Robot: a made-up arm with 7 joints. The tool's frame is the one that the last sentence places. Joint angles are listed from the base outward.
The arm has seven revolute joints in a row. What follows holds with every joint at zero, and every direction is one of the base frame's.
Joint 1 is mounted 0.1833 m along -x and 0.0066 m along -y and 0.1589 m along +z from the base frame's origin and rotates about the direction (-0.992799, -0.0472, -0.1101), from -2.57 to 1.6 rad.
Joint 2 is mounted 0.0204 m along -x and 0.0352 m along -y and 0.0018 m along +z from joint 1 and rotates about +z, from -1.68 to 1.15 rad.
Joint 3 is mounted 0.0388 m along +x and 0.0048 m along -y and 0.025 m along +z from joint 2 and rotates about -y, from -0.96 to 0.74 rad.
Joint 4 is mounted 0.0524 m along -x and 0.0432 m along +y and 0.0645 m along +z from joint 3 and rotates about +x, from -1.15 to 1.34 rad.
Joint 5 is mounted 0.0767 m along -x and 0.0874 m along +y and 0.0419 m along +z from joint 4 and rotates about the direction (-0.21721, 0.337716, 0.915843), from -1.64 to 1.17 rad.
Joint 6 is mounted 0.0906 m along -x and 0.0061 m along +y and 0.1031 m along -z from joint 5 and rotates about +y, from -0.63 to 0.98 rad.
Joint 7 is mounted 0.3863 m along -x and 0.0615 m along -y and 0.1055 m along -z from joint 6 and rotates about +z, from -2.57 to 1.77 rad.
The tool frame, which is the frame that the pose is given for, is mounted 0.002 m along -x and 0.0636 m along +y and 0.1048 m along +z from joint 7; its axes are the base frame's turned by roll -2.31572, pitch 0.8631 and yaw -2.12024 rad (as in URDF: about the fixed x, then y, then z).
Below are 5 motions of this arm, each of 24 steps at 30 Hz.
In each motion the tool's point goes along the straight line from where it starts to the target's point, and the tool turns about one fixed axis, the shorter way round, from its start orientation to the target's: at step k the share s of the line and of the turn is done. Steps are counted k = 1, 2, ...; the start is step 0. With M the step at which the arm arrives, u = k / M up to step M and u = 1 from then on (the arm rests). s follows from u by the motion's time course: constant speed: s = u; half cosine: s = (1 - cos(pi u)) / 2; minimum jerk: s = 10 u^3 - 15 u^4 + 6 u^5.
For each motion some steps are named. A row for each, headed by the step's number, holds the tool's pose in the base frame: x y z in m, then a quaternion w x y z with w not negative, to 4 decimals.
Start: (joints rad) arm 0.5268 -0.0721 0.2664 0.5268 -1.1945 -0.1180 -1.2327
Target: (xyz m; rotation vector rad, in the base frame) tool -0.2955 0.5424 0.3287 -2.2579 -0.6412 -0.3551
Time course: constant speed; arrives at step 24
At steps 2, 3, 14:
2: -0.3743 0.4831 0.0107 0.2624 0.8288 0.4406 -0.2238
3: -0.3707 0.4858 0.0251 0.2339 0.8430 0.4371 -0.2087
14: -0.3313 0.5155 0.1841 0.0902 -0.9264 -0.3644 0.0291

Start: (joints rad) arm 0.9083 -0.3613 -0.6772 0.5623 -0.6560 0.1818 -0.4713
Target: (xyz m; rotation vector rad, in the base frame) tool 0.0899 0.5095 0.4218 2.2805 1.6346 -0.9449
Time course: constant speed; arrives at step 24
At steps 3, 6, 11, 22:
3: -0.1882 0.5950 0.1802 0.1829 0.5137 0.6825 -0.4867
6: -0.1485 0.5828 0.2147 0.1708 0.5544 0.6683 -0.4657
11: -0.0823 0.5625 0.2723 0.1497 0.6193 0.6409 -0.4282
22: 0.0634 0.5176 0.3988 0.0998 0.7465 0.5656 -0.3359

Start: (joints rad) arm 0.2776 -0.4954 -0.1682 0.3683 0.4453 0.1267 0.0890
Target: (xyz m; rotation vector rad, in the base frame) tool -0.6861 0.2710 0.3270 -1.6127 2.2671 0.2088
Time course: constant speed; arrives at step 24
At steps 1, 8, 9, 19, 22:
1: -0.6894 0.2039 0.3183 0.4098 -0.2499 0.8750 -0.0628
8: -0.6884 0.2243 0.3209 0.3444 -0.3548 0.8689 -0.0213
9: -0.6883 0.2272 0.3213 0.3346 -0.3693 0.8668 -0.0153
19: -0.6868 0.2564 0.3251 0.2303 -0.5067 0.8296 0.0443
22: -0.6864 0.2652 0.3262 0.1973 -0.5447 0.8127 0.0620

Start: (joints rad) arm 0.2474 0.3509 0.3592 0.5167 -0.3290 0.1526 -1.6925
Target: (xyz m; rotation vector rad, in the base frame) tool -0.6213 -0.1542 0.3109 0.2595 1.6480 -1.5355
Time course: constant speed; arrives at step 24
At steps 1, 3, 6, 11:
1: -0.7269 -0.0294 0.0914 0.2301 0.4283 0.8292 -0.2760
3: -0.7177 -0.0402 0.1105 0.2505 0.4037 0.8235 -0.3101
6: -0.7039 -0.0565 0.1391 0.2800 0.3653 0.8115 -0.3600
11: -0.6810 -0.0836 0.1868 0.3261 0.2973 0.7827 -0.4390

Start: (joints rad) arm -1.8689 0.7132 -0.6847 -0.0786 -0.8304 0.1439 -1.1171
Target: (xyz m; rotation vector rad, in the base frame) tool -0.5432 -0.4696 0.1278 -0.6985 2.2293 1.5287
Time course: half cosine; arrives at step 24
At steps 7, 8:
7: -0.6304 -0.3641 0.0987 0.0814 0.0575 0.9115 0.3990
8: -0.6245 -0.3713 0.1006 0.0882 0.0367 0.9069 0.4104

